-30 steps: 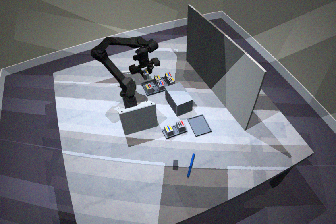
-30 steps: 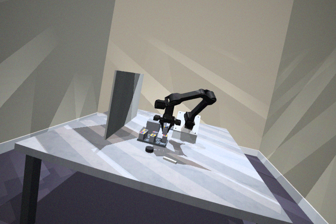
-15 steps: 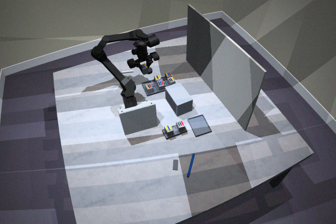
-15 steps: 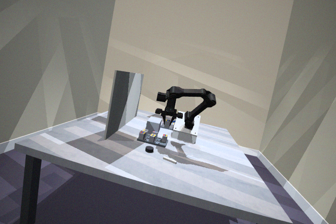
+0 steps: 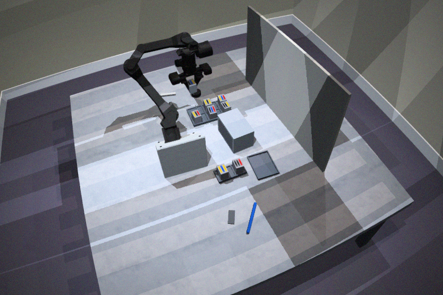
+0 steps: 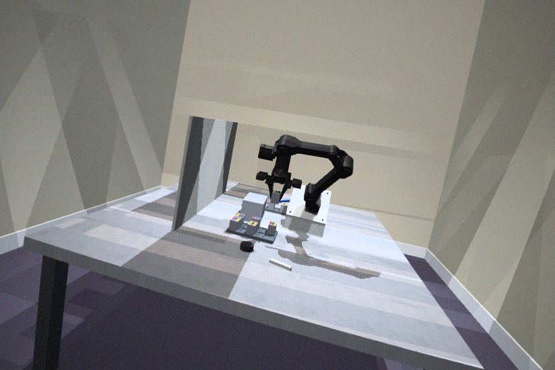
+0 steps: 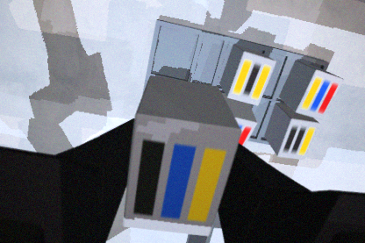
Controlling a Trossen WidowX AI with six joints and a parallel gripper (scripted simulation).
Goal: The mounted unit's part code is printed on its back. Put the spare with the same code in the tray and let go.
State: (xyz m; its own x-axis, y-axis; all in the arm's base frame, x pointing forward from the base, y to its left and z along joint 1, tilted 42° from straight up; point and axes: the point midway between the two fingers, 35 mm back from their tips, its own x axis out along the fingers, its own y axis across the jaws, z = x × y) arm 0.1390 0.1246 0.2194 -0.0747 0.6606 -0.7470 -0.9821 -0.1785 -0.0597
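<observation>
The flat grey tray lies 22 cm ahead of my gripper tip, 38 cm to the right of it and 17 cm below it. From my gripper tip the other things lie so: black puck (4 cm ahead, 14 cm to the left, 16 cm below); rack (8 cm ahead, 38 cm to the right, 16 cm below); grey spare (2 cm above).
</observation>
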